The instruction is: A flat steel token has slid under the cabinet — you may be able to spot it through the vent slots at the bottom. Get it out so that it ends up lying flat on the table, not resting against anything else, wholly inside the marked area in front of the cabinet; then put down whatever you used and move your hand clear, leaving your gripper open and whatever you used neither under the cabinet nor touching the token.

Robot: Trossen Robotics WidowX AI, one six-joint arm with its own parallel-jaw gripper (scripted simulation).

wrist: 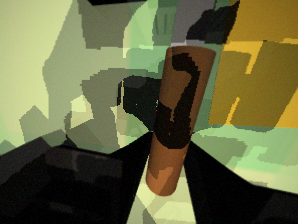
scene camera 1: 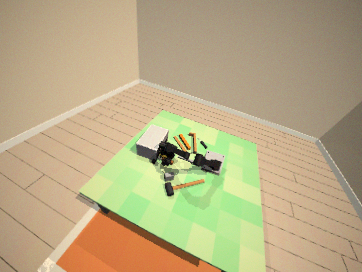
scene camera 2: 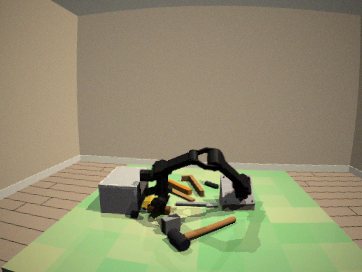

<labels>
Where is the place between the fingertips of the gripper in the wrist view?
At 167, 138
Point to a grey cabinet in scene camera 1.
147, 146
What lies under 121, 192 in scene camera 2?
A grey cabinet.
</labels>
